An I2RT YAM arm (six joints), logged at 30 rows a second.
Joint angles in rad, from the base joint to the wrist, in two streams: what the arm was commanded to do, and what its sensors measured. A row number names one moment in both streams.
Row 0, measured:
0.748, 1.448, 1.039, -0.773, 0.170, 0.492
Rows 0 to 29, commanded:
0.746, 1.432, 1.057, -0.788, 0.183, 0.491
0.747, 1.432, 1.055, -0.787, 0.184, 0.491
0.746, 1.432, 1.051, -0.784, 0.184, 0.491
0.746, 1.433, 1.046, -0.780, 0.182, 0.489
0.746, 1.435, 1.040, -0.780, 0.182, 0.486
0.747, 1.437, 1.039, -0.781, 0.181, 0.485
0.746, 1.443, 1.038, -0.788, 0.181, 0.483
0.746, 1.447, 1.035, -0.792, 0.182, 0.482
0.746, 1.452, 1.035, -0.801, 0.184, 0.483
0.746, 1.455, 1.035, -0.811, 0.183, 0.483
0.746, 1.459, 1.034, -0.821, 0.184, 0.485
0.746, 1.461, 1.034, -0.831, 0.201, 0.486
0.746, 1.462, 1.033, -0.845, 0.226, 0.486
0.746, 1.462, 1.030, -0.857, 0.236, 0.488
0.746, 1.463, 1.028, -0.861, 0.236, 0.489
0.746, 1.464, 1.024, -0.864, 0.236, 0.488
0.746, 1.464, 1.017, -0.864, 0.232, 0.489
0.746, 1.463, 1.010, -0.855, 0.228, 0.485
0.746, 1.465, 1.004, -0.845, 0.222, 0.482
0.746, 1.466, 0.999, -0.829, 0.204, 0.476
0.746, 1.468, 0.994, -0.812, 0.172, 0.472
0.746, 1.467, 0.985, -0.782, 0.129, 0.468
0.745, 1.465, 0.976, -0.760, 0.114, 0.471
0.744, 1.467, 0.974, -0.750, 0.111, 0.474
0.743, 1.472, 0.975, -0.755, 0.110, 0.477
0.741, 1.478, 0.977, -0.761, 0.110, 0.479
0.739, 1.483, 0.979, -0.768, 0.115, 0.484
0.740, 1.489, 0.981, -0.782, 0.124, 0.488
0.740, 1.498, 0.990, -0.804, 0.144, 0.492
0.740, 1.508, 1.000, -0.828, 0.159, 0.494
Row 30, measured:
0.740, 1.448, 1.026, -0.754, 0.174, 0.488
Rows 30 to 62, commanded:
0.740, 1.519, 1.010, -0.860, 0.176, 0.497
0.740, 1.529, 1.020, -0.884, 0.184, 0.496
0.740, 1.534, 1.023, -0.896, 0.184, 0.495
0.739, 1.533, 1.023, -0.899, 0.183, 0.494
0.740, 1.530, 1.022, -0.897, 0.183, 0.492
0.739, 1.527, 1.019, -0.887, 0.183, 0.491
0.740, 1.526, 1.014, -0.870, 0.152, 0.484
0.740, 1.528, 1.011, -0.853, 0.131, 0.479
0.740, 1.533, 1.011, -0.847, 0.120, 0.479
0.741, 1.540, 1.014, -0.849, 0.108, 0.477
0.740, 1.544, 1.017, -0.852, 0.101, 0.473
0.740, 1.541, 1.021, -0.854, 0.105, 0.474
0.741, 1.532, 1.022, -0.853, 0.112, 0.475
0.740, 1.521, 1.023, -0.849, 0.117, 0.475
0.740, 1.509, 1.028, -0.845, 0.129, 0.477
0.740, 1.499, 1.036, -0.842, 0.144, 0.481
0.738, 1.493, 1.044, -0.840, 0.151, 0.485
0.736, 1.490, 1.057, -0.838, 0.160, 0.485
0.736, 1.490, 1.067, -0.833, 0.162, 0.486
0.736, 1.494, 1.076, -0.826, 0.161, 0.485
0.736, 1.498, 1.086, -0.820, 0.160, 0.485
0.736, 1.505, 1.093, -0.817, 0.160, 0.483
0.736, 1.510, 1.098, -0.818, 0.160, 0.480
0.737, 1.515, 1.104, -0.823, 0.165, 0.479
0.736, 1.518, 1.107, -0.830, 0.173, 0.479
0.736, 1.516, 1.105, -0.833, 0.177, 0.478
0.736, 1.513, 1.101, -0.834, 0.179, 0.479
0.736, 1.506, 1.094, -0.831, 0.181, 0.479
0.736, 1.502, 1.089, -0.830, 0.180, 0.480
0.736, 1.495, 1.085, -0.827, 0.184, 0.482
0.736, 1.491, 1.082, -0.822, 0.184, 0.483
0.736, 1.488, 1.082, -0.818, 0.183, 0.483
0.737, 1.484, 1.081, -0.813, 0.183, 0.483
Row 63, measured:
0.739, 1.502, 1.090, -0.800, 0.179, 0.489
